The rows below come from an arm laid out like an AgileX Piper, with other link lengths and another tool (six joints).
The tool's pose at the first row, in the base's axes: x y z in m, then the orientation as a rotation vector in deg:
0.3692 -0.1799 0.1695 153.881 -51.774 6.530
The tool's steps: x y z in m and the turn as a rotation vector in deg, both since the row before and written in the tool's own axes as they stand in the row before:
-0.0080 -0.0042 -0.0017 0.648 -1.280 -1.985
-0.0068 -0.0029 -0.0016 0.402 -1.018 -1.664
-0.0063 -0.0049 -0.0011 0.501 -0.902 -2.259
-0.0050 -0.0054 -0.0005 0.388 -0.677 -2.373
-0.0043 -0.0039 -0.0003 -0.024 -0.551 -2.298
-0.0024 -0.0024 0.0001 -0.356 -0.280 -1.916
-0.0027 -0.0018 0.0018 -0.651 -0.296 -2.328
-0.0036 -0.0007 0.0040 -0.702 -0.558 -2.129
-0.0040 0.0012 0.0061 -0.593 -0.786 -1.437
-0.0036 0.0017 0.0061 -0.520 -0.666 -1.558
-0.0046 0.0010 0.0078 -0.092 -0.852 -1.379
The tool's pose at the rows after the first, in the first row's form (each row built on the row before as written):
0.3654 -0.1716 0.1687 155.666 -49.565 4.690
0.3616 -0.1651 0.1685 156.980 -47.641 3.145
0.3591 -0.1575 0.1676 158.550 -44.856 1.670
0.3576 -0.1504 0.1663 159.947 -41.797 0.430
0.3557 -0.1450 0.1653 160.838 -38.705 -0.775
0.3546 -0.1419 0.1645 161.180 -36.012 -1.639
0.3528 -0.1396 0.1622 161.317 -32.688 -2.689
0.3494 -0.1386 0.1581 161.317 -29.698 -4.076
0.3447 -0.1398 0.1526 161.207 -27.753 -5.612
0.3401 -0.1417 0.1473 161.157 -25.626 -6.982
0.3345 -0.1433 0.1403 161.459 -23.868 -8.492

